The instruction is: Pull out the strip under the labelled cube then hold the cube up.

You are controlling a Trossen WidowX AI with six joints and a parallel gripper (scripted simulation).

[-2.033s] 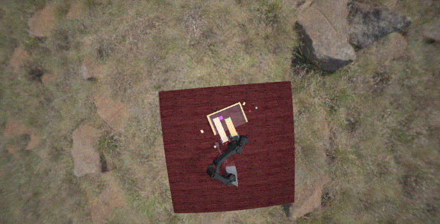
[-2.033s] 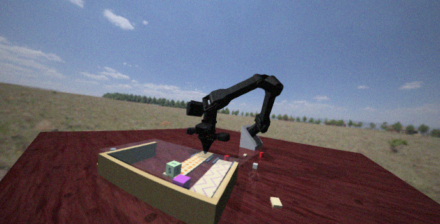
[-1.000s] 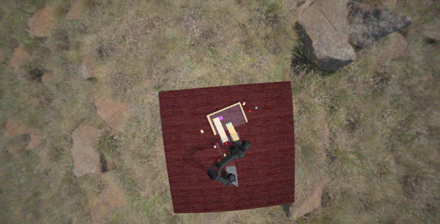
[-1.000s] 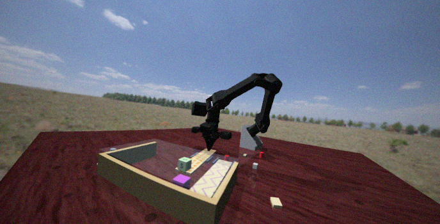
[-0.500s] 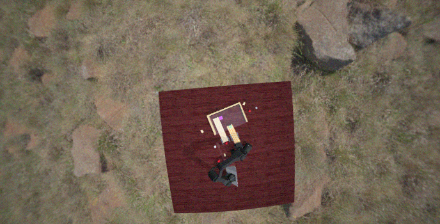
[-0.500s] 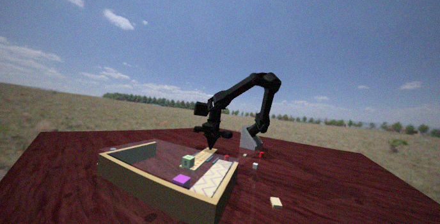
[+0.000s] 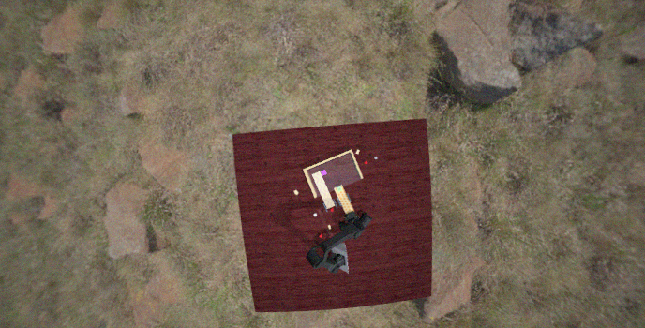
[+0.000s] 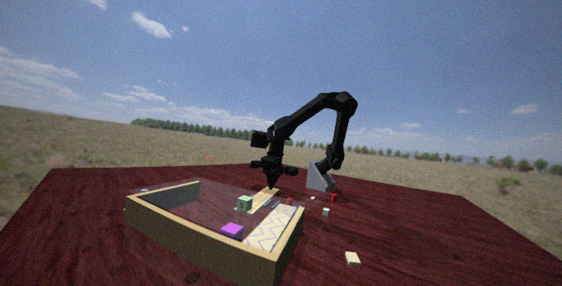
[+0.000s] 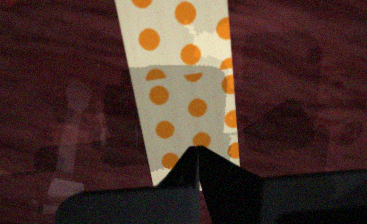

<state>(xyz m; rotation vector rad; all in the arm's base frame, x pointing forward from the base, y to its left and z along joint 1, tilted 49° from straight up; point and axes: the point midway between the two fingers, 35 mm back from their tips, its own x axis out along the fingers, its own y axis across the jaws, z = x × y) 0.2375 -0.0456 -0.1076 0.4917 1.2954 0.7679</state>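
Right now my gripper tip is 10 cm short of the orange-dotted cream strip and 3 cm to the right of it. Also, from my gripper tip: white cube (5 cm ahead, 24 cm to the left); grey disc (37 cm ahead, 20 cm to the right); tan block (22 cm ahead, 34 cm to the left).
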